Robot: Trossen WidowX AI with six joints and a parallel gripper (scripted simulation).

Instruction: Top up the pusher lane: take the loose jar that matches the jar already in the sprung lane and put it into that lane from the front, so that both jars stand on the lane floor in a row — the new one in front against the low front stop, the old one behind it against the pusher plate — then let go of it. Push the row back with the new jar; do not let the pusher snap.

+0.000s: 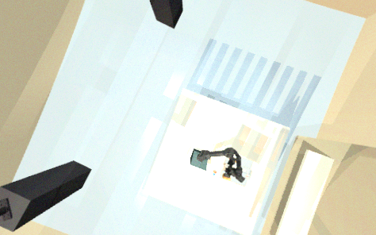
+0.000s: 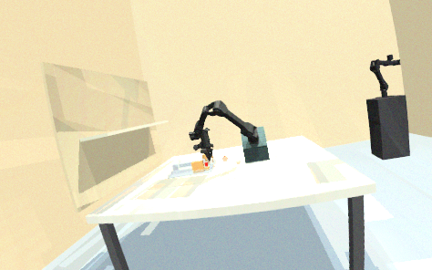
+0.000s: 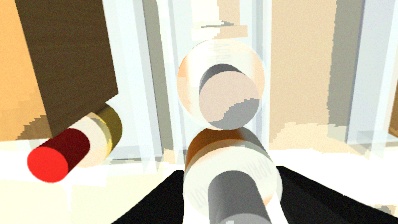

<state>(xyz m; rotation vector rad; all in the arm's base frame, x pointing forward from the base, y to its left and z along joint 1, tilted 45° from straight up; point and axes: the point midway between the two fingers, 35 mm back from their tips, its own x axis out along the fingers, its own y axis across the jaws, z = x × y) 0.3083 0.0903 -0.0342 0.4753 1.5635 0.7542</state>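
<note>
My gripper tip is now 17 cm short of the lane fixture and 3 cm above it.
</note>
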